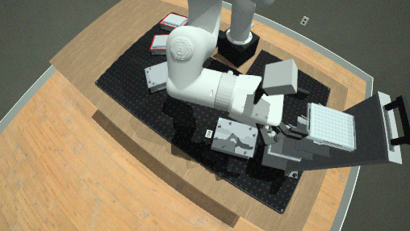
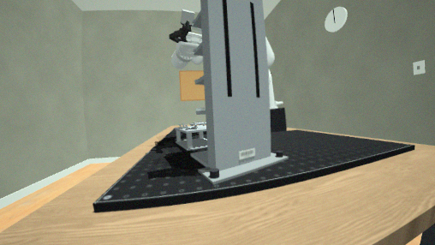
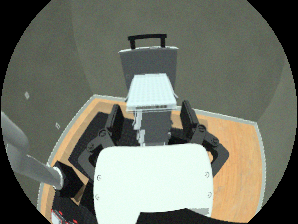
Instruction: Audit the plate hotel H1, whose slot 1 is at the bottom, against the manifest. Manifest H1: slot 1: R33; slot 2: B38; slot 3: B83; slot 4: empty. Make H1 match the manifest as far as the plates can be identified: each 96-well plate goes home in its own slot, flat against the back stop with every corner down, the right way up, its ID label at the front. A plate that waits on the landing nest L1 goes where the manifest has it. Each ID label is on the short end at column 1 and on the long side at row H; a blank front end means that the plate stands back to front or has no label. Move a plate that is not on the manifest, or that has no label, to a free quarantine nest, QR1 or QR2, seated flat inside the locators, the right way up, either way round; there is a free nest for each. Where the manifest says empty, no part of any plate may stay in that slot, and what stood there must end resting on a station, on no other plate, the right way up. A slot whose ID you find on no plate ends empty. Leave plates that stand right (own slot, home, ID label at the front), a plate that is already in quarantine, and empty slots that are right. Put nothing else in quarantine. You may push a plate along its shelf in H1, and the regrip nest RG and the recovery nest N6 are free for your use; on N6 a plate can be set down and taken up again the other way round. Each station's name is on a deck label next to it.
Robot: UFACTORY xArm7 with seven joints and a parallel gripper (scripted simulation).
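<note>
Right now my hand is 80 mm to the right of the white 96-well plate, 40 mm past it and 20 mm above it. Also, from my hand: grey plate: 250 mm below, 80 mm to the left, 40 mm behind; then red-edged quarantine nest: 800 mm to the right, 330 mm below, 260 mm behind; then plate hotel H1: 160 mm below, 150 mm to the left, 80 mm behind.
</note>
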